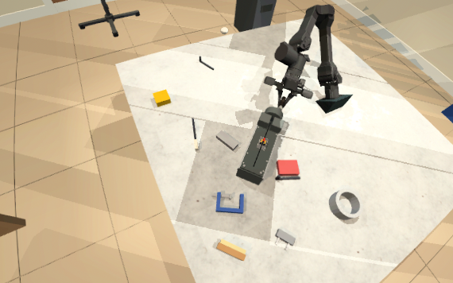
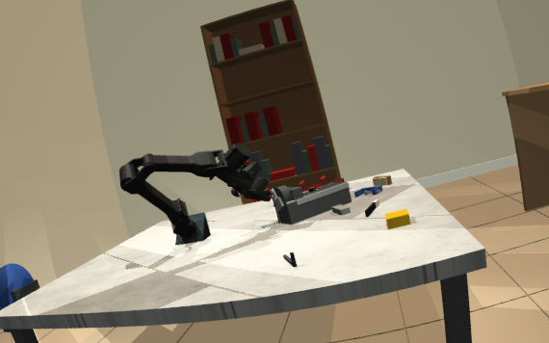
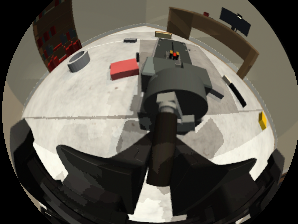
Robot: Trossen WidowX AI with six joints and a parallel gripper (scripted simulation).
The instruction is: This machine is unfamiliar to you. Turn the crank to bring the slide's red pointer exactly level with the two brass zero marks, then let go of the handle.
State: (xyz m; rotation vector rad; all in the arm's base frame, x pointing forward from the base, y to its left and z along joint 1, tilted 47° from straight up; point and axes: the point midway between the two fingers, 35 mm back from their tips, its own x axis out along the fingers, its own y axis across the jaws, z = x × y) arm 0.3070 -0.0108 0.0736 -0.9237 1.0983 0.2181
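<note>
My gripper tip is now 3 cm below the crank handle, 1 cm to the left of it and 1 cm past it. From my gripper tip the other things lie so: grey block: 23 cm ahead, 8 cm below, 2 cm to the right; red pointer: 14 cm ahead, 8 cm to the left, 1 cm below; red block: 20 cm to the left, 9 cm ahead, 8 cm below.
</note>
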